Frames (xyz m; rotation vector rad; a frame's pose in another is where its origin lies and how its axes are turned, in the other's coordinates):
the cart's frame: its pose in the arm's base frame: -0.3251 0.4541 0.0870 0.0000 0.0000 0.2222
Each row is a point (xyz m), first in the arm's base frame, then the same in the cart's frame.
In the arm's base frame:
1: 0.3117 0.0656 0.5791
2: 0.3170 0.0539 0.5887
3: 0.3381 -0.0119 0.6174
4: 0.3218 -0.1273 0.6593
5: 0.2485 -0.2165 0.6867
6: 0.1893 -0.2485 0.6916
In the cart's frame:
1: 0.5355 -0.5193 0.4921
2: 0.5381 -0.5319 0.5017
3: 0.5442 -0.6007 0.5304
4: 0.5029 -0.7097 0.5723
5: 0.4117 -0.7805 0.5997
6: 0.3469 -0.7987 0.6046

